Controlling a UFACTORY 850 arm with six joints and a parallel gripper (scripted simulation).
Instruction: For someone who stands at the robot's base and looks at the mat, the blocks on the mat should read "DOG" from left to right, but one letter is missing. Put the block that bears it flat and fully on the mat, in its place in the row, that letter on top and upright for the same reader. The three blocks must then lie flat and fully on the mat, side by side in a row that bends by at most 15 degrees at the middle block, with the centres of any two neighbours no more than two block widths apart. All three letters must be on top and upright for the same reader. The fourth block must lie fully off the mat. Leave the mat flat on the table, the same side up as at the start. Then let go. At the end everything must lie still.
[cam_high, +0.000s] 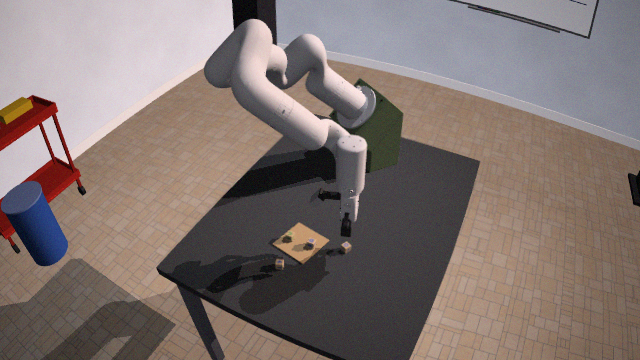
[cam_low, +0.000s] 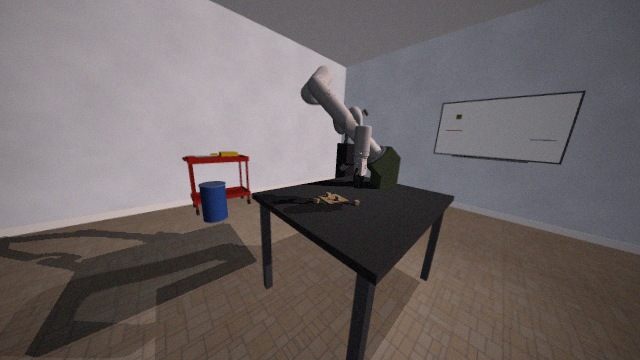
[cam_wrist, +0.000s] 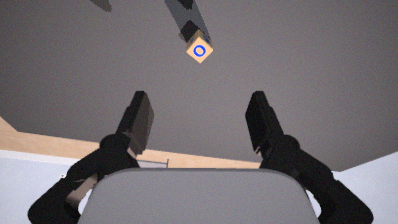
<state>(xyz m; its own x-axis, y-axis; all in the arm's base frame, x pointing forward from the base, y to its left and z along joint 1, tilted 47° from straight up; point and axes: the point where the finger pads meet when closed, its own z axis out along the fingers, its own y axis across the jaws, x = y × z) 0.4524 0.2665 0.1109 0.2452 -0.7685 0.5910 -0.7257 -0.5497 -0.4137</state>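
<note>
Right now the wooden block is 110 mm below my hand. From my hand the other things lie so: tan mat (150 mm to the right, 130 mm below, 40 mm ahead).
</note>
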